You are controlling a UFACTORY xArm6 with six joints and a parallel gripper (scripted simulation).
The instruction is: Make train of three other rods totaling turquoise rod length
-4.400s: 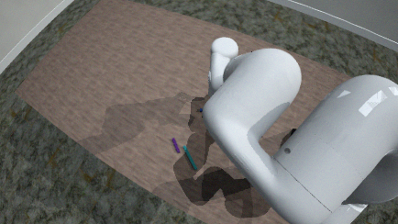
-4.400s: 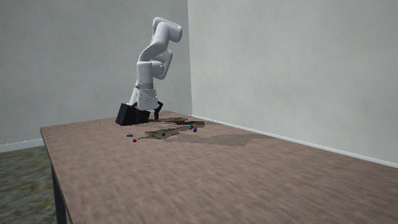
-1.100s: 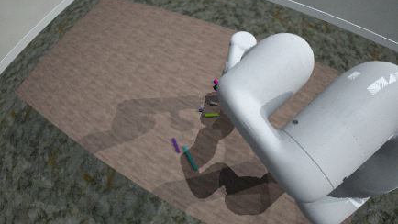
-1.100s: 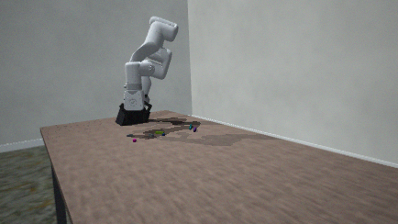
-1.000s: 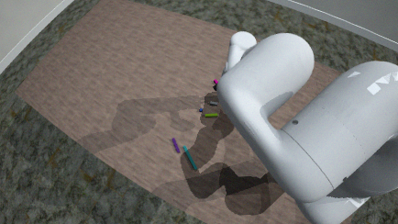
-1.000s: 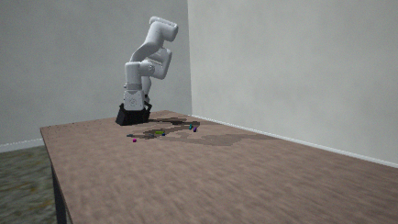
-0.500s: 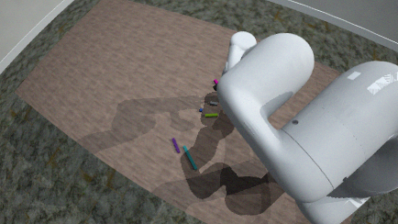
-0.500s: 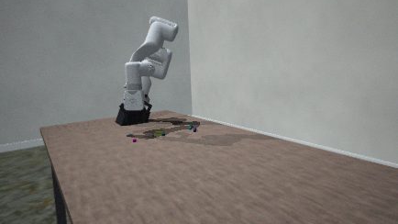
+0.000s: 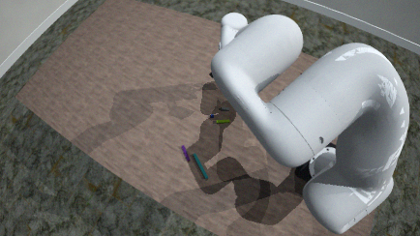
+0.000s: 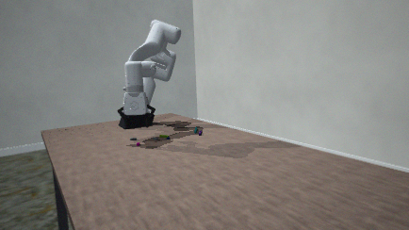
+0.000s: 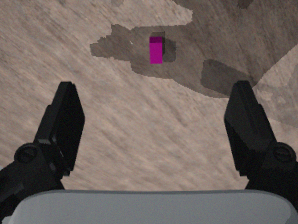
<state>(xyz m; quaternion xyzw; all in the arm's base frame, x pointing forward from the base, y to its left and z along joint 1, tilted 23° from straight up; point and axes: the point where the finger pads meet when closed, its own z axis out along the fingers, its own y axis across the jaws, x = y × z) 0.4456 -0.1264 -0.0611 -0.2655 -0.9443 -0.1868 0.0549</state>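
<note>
Now: hand 10 mm short of the magenta rod, 10 mm to the left of it and 80 mm above it. Round my hand: blue rod 140 mm to the left, 80 mm below; grey rod 90 mm behind, 80 mm below; lime rod 50 mm behind, 140 mm to the left, 80 mm below.
</note>
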